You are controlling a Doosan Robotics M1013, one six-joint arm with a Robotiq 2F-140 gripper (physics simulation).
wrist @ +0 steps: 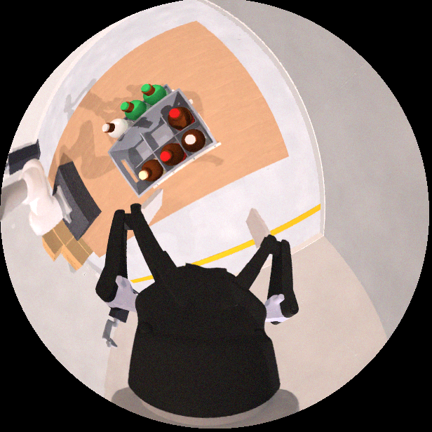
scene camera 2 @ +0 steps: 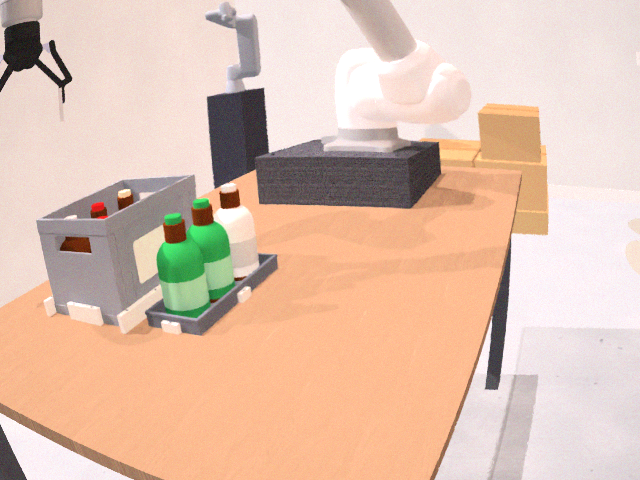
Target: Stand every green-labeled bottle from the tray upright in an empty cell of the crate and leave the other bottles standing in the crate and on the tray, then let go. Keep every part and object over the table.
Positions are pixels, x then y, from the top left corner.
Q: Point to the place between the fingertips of my gripper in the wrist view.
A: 206, 205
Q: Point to a white bottle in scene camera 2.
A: At 237, 220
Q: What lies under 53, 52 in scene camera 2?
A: My gripper.
